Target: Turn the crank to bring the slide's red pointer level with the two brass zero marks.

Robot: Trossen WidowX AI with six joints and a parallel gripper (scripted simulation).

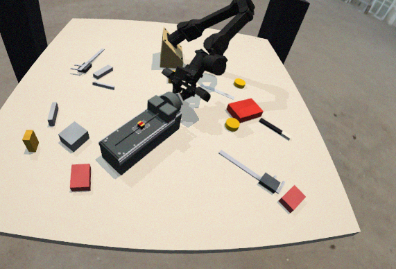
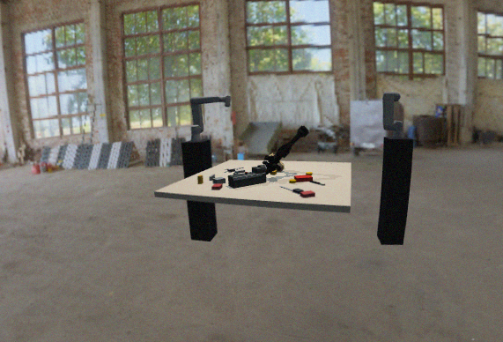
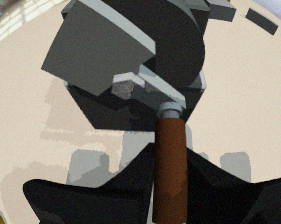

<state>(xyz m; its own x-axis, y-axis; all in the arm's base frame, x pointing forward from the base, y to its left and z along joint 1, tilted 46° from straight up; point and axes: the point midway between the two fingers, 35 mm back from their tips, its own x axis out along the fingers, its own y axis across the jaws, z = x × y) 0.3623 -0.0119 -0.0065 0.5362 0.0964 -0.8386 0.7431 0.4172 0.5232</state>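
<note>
Now: gripper tip 10 mm past the brown handle, 10 mm to the right of it and 20 mm below it. Also, from my gripper tip: crank 10 mm ahead, 10 mm to the left, 30 mm above; grey bar 130 mm behind, 210 mm to the left, 40 mm below; red pointer 130 mm ahead, 110 mm to the right, 40 mm above.
</note>
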